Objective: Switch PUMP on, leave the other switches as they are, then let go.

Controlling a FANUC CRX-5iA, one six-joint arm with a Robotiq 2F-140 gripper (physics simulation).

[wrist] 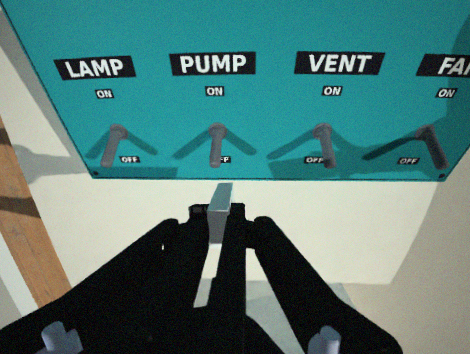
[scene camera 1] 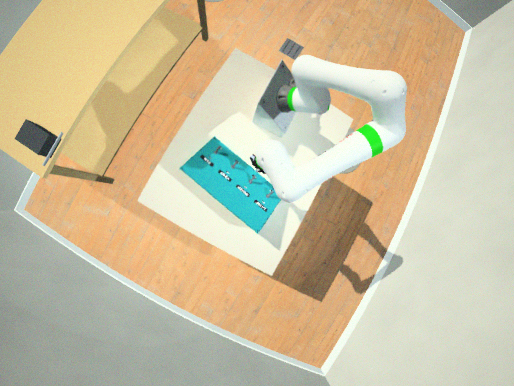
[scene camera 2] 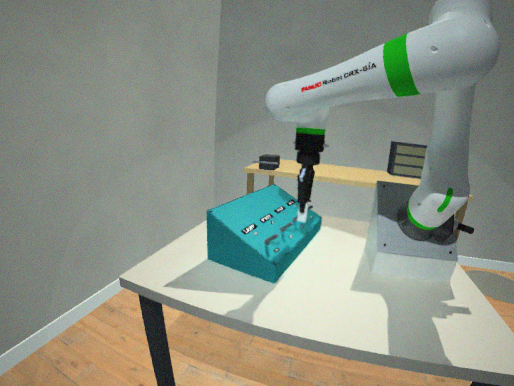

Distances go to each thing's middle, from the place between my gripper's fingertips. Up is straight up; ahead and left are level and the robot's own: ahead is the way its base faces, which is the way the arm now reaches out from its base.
Right now my hand is 130 mm short of the teal console (scene camera 2: 237, 231), 60 mm to the left of it and 60 mm above it.
